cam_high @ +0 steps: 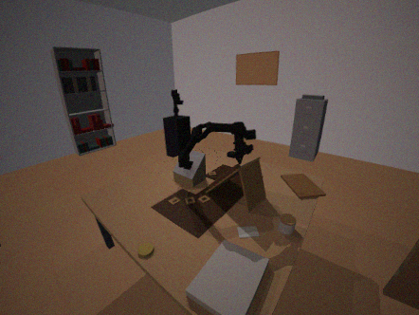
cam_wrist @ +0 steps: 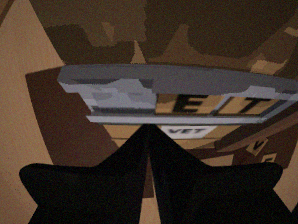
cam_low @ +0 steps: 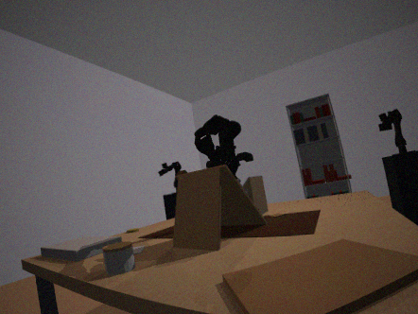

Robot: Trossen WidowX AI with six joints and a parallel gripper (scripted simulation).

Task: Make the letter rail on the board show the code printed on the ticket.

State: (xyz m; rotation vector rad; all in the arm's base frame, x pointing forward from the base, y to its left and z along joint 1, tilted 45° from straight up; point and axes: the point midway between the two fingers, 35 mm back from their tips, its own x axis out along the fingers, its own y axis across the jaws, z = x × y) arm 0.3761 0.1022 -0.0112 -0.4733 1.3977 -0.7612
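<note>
My gripper tip is now 10 mm short of the tile marked e, 40 mm to the left of it and 20 mm above it. Round my gripper tip: dark mat 170 mm behind, 100 mm to the right, 190 mm below; then white ticket 60 mm behind, 50 mm to the right, 90 mm below; then tile marked t 100 mm to the right, 20 mm below.
</note>
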